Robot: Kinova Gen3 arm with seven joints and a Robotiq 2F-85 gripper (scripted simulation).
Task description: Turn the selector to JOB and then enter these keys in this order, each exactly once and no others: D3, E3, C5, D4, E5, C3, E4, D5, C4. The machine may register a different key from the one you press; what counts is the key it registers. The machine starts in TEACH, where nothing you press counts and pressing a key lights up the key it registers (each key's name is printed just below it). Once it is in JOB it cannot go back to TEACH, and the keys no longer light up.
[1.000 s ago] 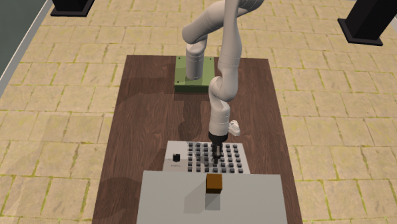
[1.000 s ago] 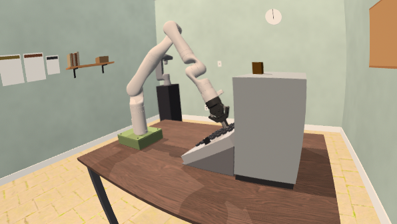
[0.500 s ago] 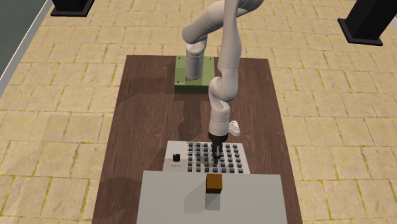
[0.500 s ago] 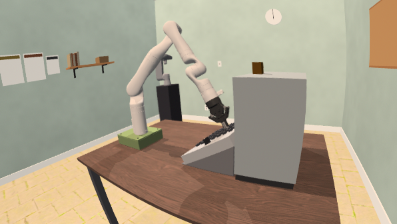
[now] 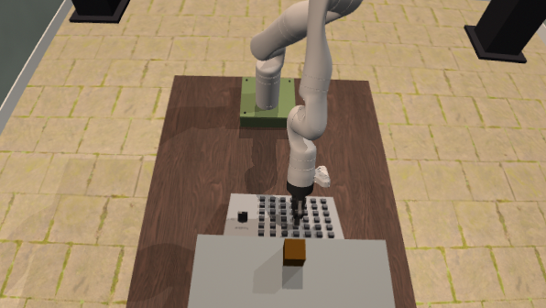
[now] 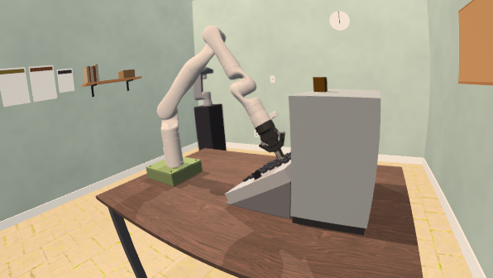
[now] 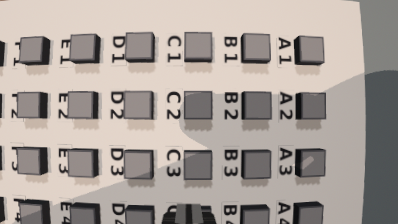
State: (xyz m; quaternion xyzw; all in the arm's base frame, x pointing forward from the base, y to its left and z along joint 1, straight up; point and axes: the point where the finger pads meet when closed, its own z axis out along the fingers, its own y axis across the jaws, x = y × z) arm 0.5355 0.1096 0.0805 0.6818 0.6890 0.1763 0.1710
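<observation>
Now: hand 20 mm short of the C4 key and 20 mm above it. Round my hand: C5 key 20 mm ahead, 40 mm to the right, 20 mm below; C3 key 10 mm ahead, 30 mm to the left, 20 mm below; D4 key 20 mm behind, 30 mm below.
</observation>
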